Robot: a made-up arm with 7 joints. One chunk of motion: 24 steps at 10 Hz.
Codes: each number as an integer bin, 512 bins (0 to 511) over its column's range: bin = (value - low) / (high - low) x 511, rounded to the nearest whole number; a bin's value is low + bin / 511 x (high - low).
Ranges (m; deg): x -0.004..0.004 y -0.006..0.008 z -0.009..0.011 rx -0.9..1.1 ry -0.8..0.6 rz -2..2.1
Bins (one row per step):
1: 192 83 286 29 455 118
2: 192 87 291 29 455 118
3: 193 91 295 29 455 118
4: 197 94 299 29 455 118
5: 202 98 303 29 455 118
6: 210 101 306 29 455 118
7: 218 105 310 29 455 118
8: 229 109 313 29 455 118
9: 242 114 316 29 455 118
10: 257 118 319 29 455 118
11: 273 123 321 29 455 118
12: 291 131 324 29 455 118
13: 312 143 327 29 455 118
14: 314 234 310 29 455 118
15: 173 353 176 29 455 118
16: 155 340 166 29 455 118
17: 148 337 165 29 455 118
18: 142 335 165 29 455 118
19: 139 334 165 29 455 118
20: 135 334 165 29 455 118
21: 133 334 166 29 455 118
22: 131 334 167 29 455 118
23: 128 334 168 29 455 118
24: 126 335 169 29 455 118
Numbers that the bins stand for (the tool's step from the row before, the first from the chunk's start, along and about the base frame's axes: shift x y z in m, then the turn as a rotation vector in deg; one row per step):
1: -0.00099 -0.00373 0.00219 -0.786 0.447 -1.053
2: -0.00099 -0.00362 0.00239 -0.786 0.447 -1.053
3: -0.00098 -0.00351 0.00255 -0.786 0.447 -1.053
4: -0.00092 -0.00342 0.00270 -0.786 0.447 -1.053
5: -0.00084 -0.00332 0.00286 -0.786 0.447 -1.053
6: -0.00071 -0.00323 0.00298 -0.786 0.447 -1.053
7: -0.00059 -0.00312 0.00313 -0.786 0.447 -1.053
8: -0.00041 -0.00301 0.00325 -0.786 0.447 -1.053
9: -0.00021 -0.00288 0.00337 -0.786 0.447 -1.053
10: 0.00002 -0.00277 0.00349 -0.786 0.447 -1.053
11: 0.00027 -0.00263 0.00356 -0.786 0.447 -1.053
12: 0.00056 -0.00241 0.00368 -0.786 0.447 -1.053
13: 0.00088 -0.00208 0.00380 -0.786 0.447 -1.053
14: 0.00092 0.00041 0.00313 -0.786 0.447 -1.053
15: -0.00129 0.00367 -0.00211 -0.786 0.447 -1.053
16: -0.00157 0.00332 -0.00250 -0.786 0.447 -1.053
17: -0.00168 0.00323 -0.00254 -0.786 0.447 -1.053
18: -0.00178 0.00318 -0.00254 -0.786 0.447 -1.053
19: -0.00182 0.00315 -0.00254 -0.786 0.447 -1.053
20: -0.00189 0.00315 -0.00254 -0.786 0.447 -1.053
21: -0.00192 0.00315 -0.00250 -0.786 0.447 -1.053
22: -0.00195 0.00315 -0.00246 -0.786 0.447 -1.053
23: -0.00200 0.00315 -0.00242 -0.786 0.447 -1.053
24: -0.00203 0.00318 -0.00239 -0.786 0.447 -1.053

